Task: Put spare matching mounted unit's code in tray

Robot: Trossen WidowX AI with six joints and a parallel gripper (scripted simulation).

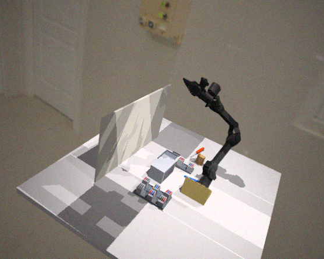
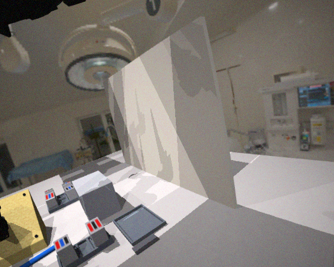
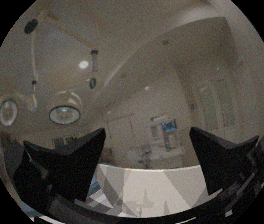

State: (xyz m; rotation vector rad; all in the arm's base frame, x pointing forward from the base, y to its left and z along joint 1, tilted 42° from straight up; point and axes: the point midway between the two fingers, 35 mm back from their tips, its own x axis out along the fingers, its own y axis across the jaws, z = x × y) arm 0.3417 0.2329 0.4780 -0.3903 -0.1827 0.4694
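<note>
Now: gripper tip 57 cm above the spare, 37 cm to the right of it and 20 cm past it. Also, from my gripper tip: white upright panel: 39 cm below, 18 cm ahead, 12 cm to the left; then grey box: 56 cm below, 15 cm to the left, 7 cm behind; then tray: 61 cm below, 5 cm to the right, 3 cm behind.
</note>
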